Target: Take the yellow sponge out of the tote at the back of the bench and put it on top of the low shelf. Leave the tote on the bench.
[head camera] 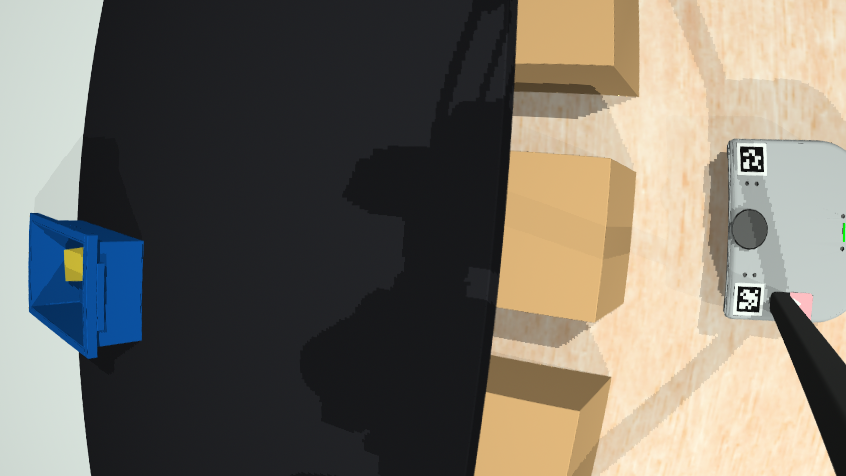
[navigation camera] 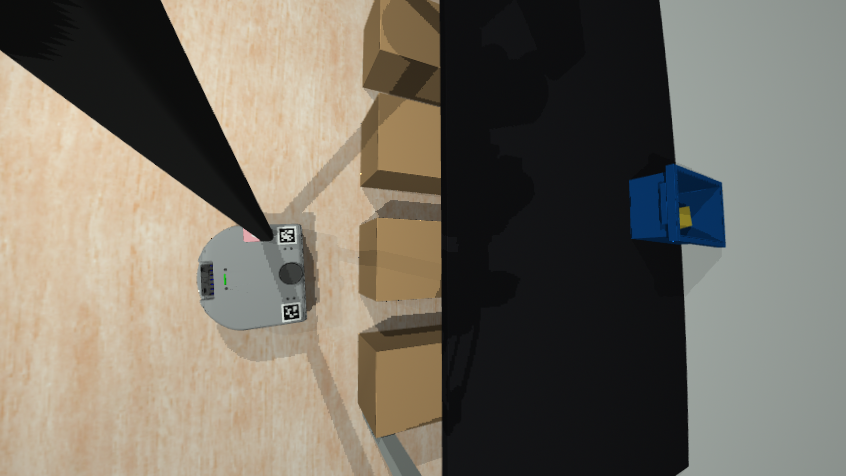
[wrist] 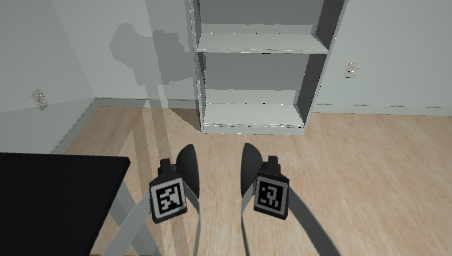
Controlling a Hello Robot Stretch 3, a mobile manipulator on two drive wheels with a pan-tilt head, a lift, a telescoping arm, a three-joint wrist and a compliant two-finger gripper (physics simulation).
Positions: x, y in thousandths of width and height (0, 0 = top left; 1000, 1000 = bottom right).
My gripper shows in the wrist view (486, 631); in the head camera view it is out of frame, in the navigation camera view it is out of frame. A blue tote shows in the head camera view (125, 648) and in the navigation camera view (775, 421); in the wrist view it is out of frame.
